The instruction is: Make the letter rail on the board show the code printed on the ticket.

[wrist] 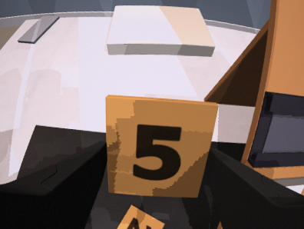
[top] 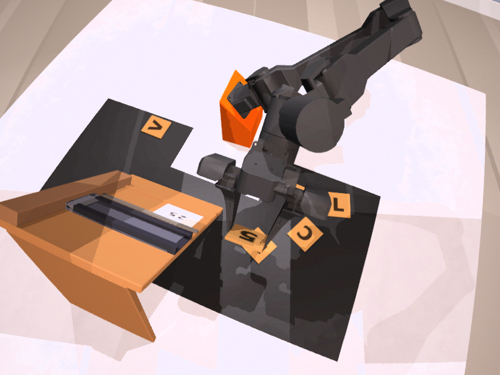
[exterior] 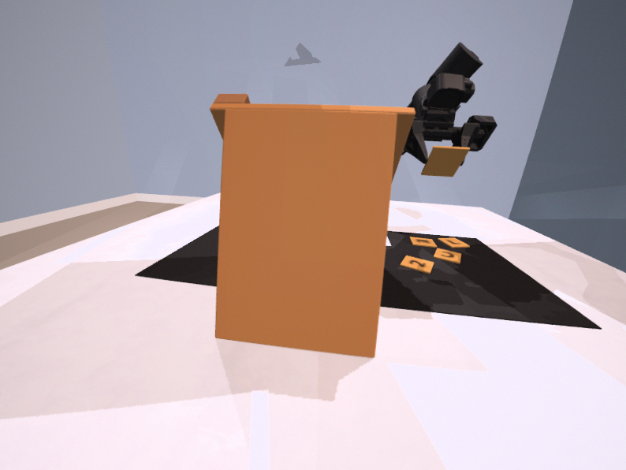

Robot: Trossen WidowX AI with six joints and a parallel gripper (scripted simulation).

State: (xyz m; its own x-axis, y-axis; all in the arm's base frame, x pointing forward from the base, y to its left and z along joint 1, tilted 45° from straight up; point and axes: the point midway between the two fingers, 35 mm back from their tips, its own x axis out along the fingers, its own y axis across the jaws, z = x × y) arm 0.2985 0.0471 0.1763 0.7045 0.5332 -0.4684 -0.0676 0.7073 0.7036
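My gripper tip is 15 cm to the left of the white ticket, 11 cm above it and 1 cm past it. Also, from my gripper tip: tile marked 5: right at my gripper tip; black mat: 22 cm below, 15 cm to the right, 11 cm behind; tile marked 2: 21 cm below, 5 cm behind, 1 cm to the left.
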